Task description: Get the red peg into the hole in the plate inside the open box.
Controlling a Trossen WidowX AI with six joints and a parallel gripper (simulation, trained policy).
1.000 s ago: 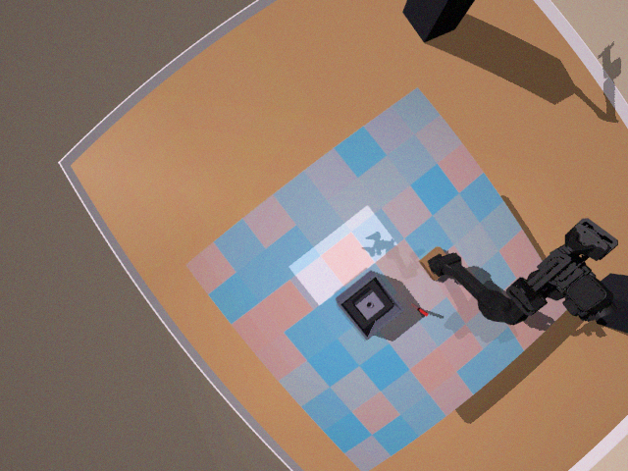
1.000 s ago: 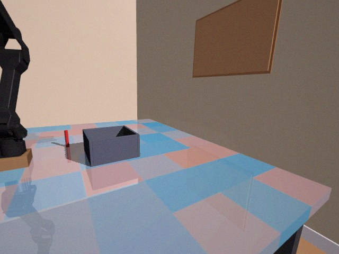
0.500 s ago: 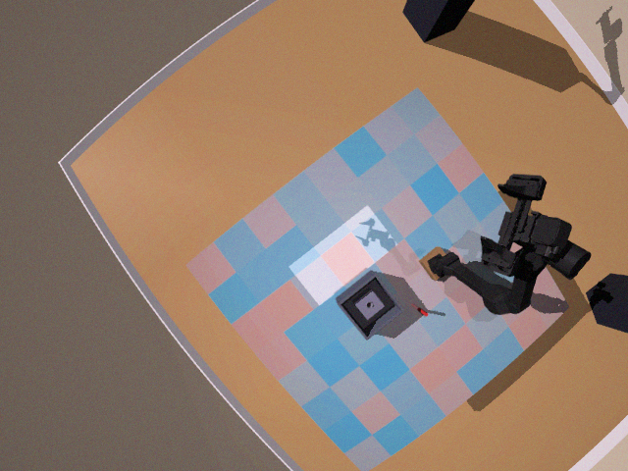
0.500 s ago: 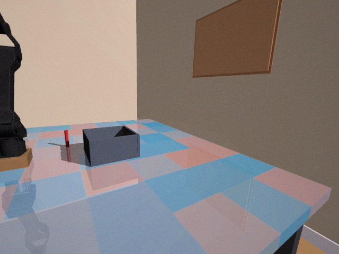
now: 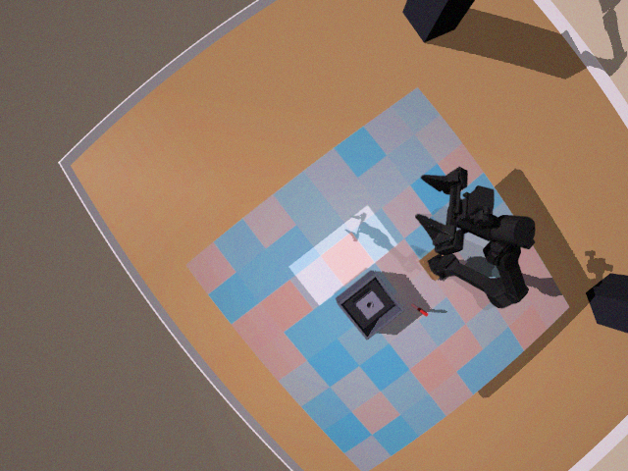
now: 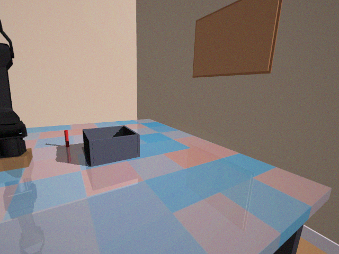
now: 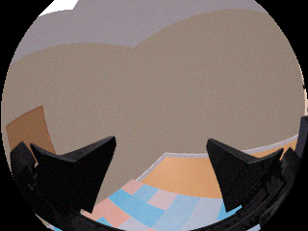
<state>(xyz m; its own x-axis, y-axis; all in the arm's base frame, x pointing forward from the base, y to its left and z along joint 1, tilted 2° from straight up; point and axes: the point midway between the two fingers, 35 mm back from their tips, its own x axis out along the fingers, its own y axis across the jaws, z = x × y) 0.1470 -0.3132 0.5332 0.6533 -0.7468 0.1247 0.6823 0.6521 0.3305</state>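
Now: the red peg 55 cm below my gripper tip, 47 cm to the left of it and 2 cm behind it. Also, from my gripper tip: dark box 56 cm below, 32 cm to the left, 16 cm ahead; grey plate 54 cm below, 32 cm to the left, 16 cm ahead.
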